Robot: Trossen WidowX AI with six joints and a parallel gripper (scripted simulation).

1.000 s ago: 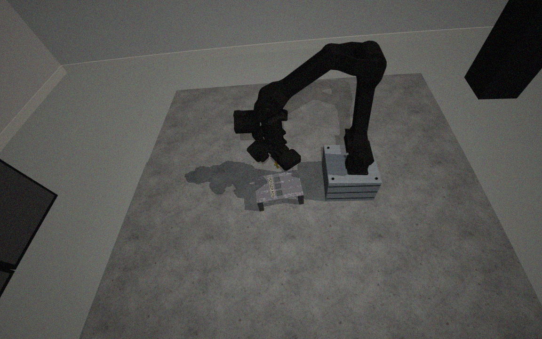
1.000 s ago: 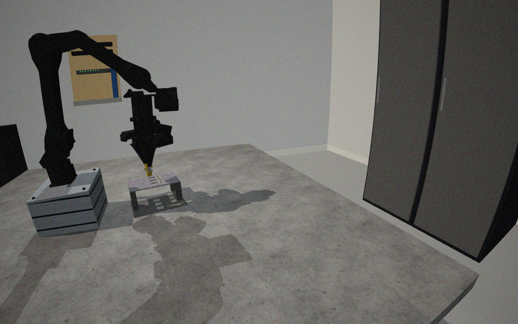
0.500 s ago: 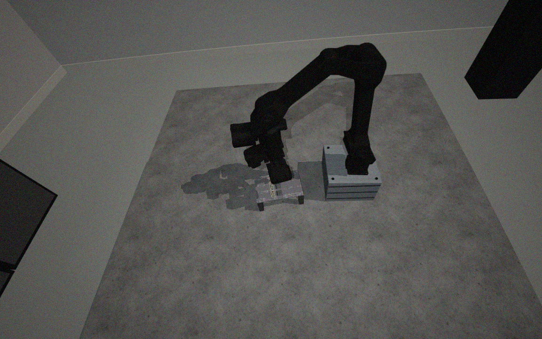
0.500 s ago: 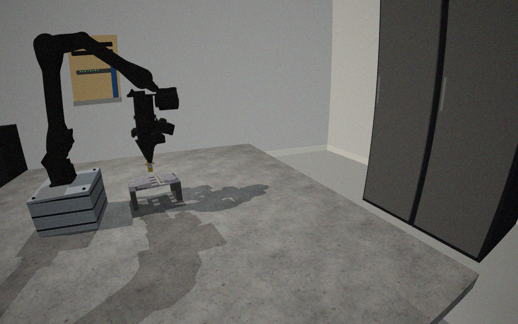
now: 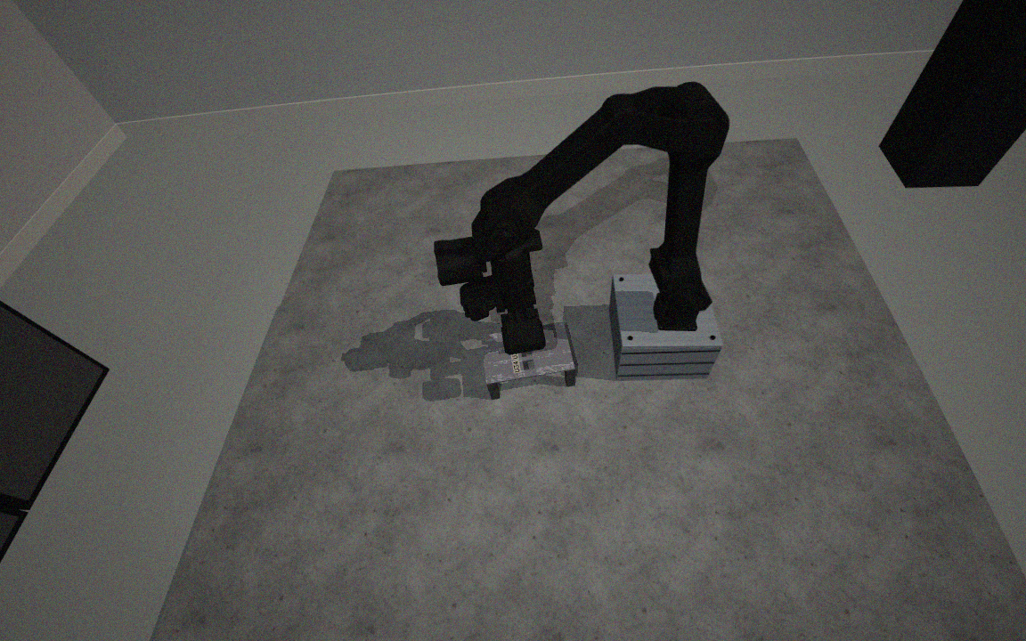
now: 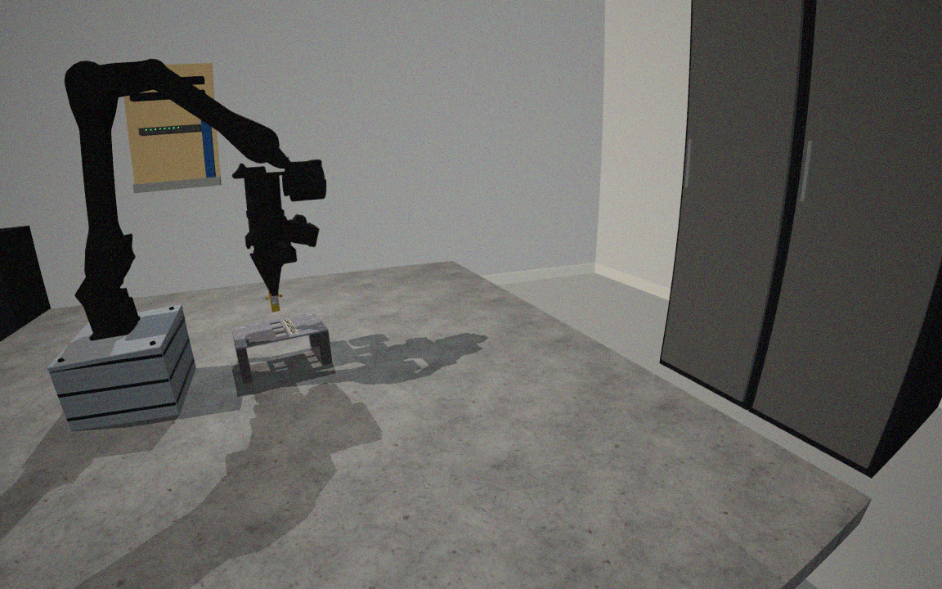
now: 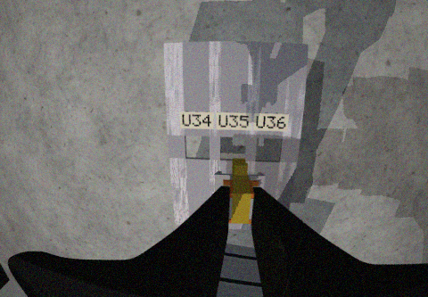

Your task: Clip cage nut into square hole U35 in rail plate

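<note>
The label is 70 mm below my gripper tip, 20 mm ahead of it and 10 mm to the left of it. From my gripper tip the other things lie so: cage nut (10 mm below).
</note>
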